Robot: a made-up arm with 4 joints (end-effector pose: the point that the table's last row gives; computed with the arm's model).
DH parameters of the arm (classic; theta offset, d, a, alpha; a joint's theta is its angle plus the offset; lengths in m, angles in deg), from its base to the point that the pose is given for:
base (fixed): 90 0.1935 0 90
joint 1: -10.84 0 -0.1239 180
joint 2: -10.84 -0.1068 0.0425 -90
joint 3: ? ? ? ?
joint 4: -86.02 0 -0.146 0
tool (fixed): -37.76 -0.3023 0 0
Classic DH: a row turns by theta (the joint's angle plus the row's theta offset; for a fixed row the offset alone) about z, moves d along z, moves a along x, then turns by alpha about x.
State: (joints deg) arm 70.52 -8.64 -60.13 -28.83
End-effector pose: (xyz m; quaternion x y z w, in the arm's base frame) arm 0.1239 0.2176 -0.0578 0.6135 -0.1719 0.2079 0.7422
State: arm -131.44 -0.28 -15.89 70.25
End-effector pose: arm 0.2411 -0.0482 0.5613 -0.6652 0.6218 0.2823 0.3020
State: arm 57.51 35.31 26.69 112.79
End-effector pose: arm 0.1967 -0.1075 -0.2323 0.1407 -0.1314 0.6699 0.7171
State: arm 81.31 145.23 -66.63 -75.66
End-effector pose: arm 0.0470 -0.3196 -0.0426 -0.5277 -0.0417 -0.0668 0.8458
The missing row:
joint 3: -33.78 0 -0.0694 180
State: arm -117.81 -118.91 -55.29 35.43
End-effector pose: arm 0.2670 0.0103 -0.0134 0.0067 -0.0068 0.7115 0.7026
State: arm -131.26 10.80 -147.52 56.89
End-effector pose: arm 0.1734 -0.2782 0.3598 -0.1999 -0.9243 -0.3177 0.0687
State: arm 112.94 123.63 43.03 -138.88
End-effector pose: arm 0.2140 0.0284 -0.2357 -0.0016 0.0931 0.9955 0.0166
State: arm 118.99 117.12 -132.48 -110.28
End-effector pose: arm 0.0502 0.0320 -0.2269 0.0160 -0.0031 0.1925 0.9812
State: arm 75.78 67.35 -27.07 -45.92
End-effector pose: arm 0.0293 -0.0464 -0.2234 0.0725 0.0120 -0.1633 0.9838
